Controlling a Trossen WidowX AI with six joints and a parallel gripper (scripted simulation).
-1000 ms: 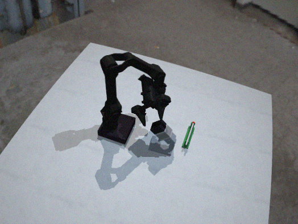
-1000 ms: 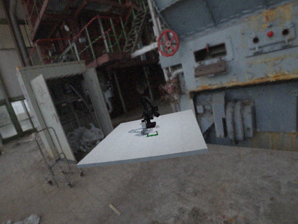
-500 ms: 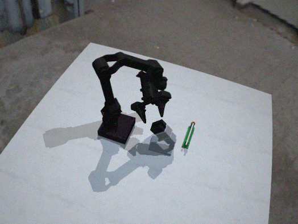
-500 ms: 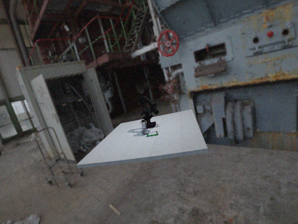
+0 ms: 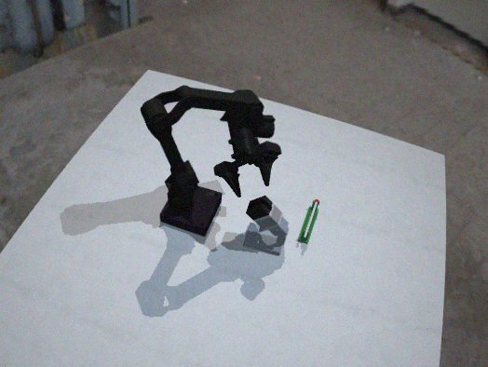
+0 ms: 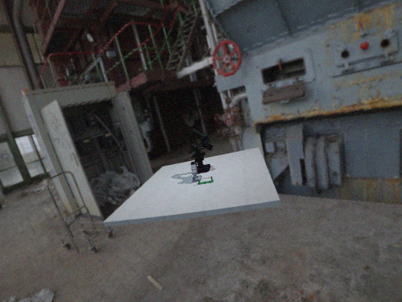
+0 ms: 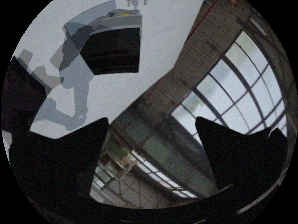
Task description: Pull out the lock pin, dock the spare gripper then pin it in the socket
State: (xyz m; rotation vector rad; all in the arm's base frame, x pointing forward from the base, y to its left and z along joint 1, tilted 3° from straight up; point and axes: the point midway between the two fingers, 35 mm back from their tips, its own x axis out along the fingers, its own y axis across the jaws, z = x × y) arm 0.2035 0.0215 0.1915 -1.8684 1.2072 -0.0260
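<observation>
The green block is 16 cm ahead of my gripper tip, 14 cm to the left of it and 20 cm below it. Round my gripper tip: grey mount: 7 cm ahead, 3 cm to the left, 17 cm below; spare gripper: 5 cm ahead, 3 cm to the left, 11 cm below.
</observation>
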